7 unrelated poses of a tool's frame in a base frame.
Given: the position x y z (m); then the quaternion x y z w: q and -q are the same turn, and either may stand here.
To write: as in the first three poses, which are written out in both.
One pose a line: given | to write
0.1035 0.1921 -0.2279 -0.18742 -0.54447 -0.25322 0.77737 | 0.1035 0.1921 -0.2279 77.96 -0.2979 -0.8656 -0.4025
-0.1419 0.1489 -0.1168 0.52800 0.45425 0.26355 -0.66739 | -0.1419 0.1489 -0.1168 96.27 -0.7090 -0.6100 -0.3539
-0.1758 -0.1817 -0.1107 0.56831 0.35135 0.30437 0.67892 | -0.1758 -0.1817 -0.1107 94.48 0.7740 0.4785 0.4146
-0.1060 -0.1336 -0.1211 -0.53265 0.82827 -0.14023 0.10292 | -0.1060 -0.1336 -0.1211 168.19 -0.5355 0.8327 -0.1410
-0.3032 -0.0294 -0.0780 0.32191 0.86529 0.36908 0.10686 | -0.3032 -0.0294 -0.0780 167.73 0.3238 0.8703 0.3712
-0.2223 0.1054 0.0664 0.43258 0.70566 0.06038 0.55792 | -0.2223 0.1054 0.0664 112.18 0.5212 0.8503 0.0728
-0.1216 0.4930 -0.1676 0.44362 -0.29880 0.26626 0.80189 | -0.1216 0.4930 -0.1676 73.38 0.7425 -0.5001 0.4456
